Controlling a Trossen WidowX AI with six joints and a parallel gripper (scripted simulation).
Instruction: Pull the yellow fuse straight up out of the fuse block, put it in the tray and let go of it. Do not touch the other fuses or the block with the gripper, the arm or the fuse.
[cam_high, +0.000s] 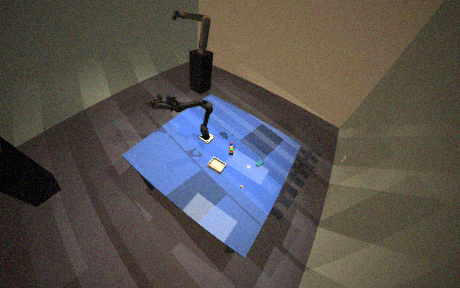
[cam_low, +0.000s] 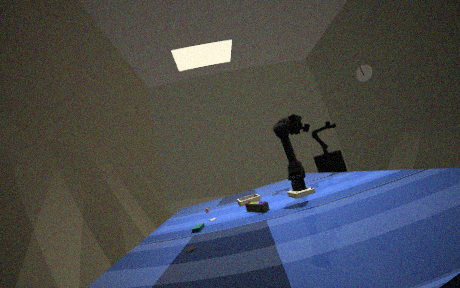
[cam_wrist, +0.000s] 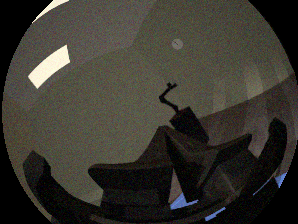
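My gripper tip is 62 cm short of the red fuse, 43 cm above it and 38 cm to the right of it. Round my gripper tip: yellow fuse 60 cm ahead, 43 cm below, 41 cm to the left; then tray 60 cm ahead, 45 cm below, 18 cm to the left.
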